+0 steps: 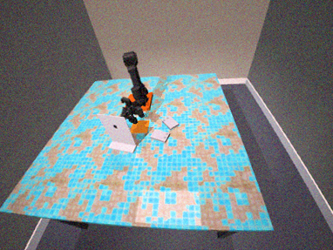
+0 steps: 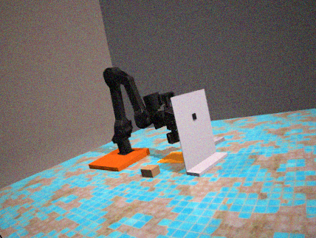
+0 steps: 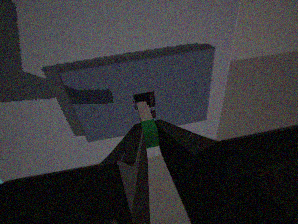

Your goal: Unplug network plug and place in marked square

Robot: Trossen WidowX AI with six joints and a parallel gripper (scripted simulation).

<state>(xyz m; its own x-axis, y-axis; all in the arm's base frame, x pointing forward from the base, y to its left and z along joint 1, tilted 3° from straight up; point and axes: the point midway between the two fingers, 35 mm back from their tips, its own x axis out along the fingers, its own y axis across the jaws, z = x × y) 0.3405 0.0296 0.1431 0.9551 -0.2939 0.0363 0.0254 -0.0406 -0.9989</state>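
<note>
Right now the orange marked square is 160 mm below my gripper tip, 110 mm behind it and 40 mm to the left of it. Round my gripper tip: thin pale tab 10 mm ahead; white panel 60 mm below, 60 mm ahead, 10 mm to the right; green plug 10 mm ahead.
</note>
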